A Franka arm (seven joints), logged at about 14 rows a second.
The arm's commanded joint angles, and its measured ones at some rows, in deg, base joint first. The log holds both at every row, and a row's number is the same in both.
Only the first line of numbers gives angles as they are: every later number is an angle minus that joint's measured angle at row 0.
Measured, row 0:
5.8 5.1 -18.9 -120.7 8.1 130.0 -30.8
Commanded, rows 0 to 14:
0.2 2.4 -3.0 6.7 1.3 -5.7 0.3
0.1 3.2 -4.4 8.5 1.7 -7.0 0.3
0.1 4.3 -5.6 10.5 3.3 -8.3 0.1
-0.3 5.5 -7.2 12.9 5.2 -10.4 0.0
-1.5 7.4 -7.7 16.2 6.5 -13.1 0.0
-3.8 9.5 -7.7 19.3 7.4 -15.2 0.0
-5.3 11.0 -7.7 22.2 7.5 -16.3 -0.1
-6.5 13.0 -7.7 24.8 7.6 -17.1 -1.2
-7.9 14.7 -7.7 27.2 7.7 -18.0 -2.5
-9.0 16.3 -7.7 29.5 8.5 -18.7 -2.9
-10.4 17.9 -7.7 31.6 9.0 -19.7 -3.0
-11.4 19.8 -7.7 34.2 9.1 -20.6 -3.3
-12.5 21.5 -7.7 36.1 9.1 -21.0 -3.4
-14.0 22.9 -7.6 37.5 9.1 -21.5 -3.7
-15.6 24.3 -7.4 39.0 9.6 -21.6 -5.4
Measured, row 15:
-12.4 20.1 -7.7 33.1 7.9 -19.0 -2.7
